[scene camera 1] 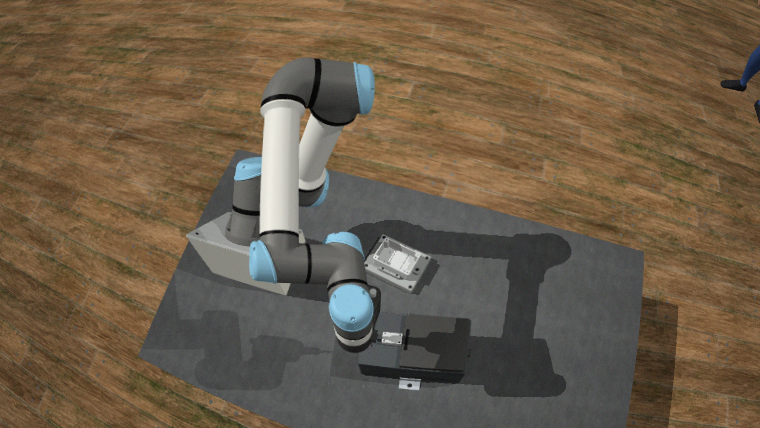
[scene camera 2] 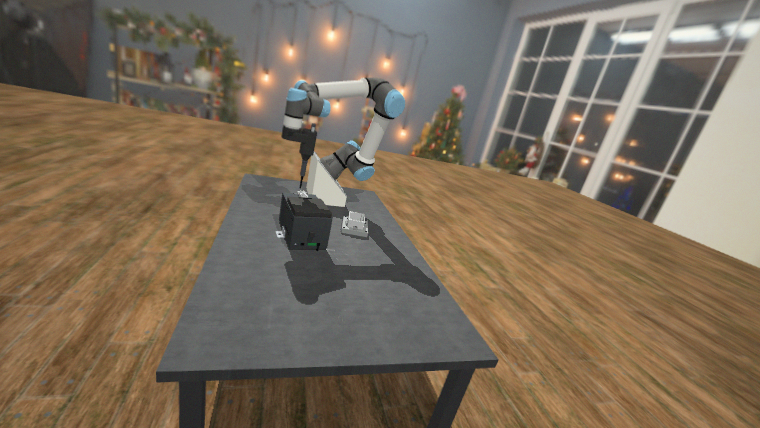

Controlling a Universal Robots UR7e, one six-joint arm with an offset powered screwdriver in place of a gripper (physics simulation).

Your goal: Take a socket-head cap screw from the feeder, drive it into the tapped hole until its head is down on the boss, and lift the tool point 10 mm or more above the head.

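Note:
The screwdriver [scene camera 2: 301, 186] points down, its bit end close above the bright fittings at the rear top of the black screw feeder [scene camera 1: 436, 361] [scene camera 2: 314, 229]. In scene camera 1 the wrist hides the screwdriver. Whether the bit touches anything or carries a screw is too small to tell. Part of the feeder's pick-up end is hidden by the wrist in scene camera 1. The light grey housing [scene camera 1: 416, 281] [scene camera 2: 354, 228] lies on the table, apart from the feeder, with an open cavity and dark holes around it. Which is the tapped hole cannot be told. No loose screw can be made out.
The arm stands on a pale wedge-shaped base [scene camera 1: 234, 265] [scene camera 2: 324, 186] on the dark table [scene camera 1: 585, 319] [scene camera 2: 319, 329]. A small metal bracket [scene camera 1: 409, 383] [scene camera 2: 279, 233] sticks out at the feeder's side. A person's foot [scene camera 1: 732, 85] shows on the floor far from the table.

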